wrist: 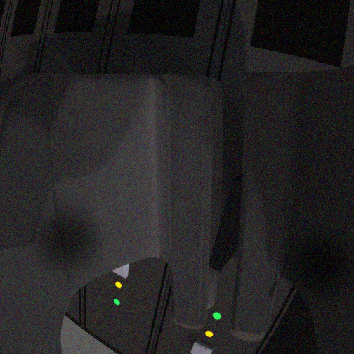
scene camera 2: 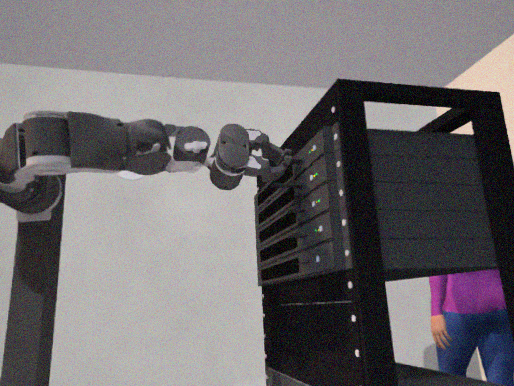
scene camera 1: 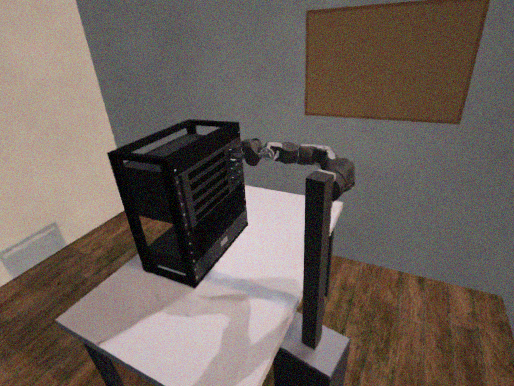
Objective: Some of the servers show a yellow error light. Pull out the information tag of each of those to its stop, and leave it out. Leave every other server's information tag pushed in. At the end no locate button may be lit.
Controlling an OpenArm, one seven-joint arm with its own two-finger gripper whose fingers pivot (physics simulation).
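My gripper [scene camera 1: 241, 151] [scene camera 2: 288, 160] [wrist: 234, 208] is shut at the front of the top server, left of its lights in scene camera 2. In the wrist view a thin dark information tag [wrist: 227, 235] appears as a sliver between the fingers; how far out it stands is hidden. The top server's yellow light [wrist: 209, 334] and green light [wrist: 216, 315] show beside a pale locate button [wrist: 201, 348]. The server below also shows a yellow light [wrist: 118, 285], a green light [wrist: 116, 301] and a pale button [wrist: 122, 271]. The lowest server has a bluish spot [scene camera 2: 317, 259]. Other tags are too dark to tell.
The black rack [scene camera 1: 185, 225] [scene camera 2: 367, 230] stands on the white table [scene camera 1: 270, 240]. Vent openings lie left of the server lights. The rack's front post [scene camera 2: 362, 200] is right of the servers. A person in a magenta top [scene camera 2: 470, 295] stands behind the rack.
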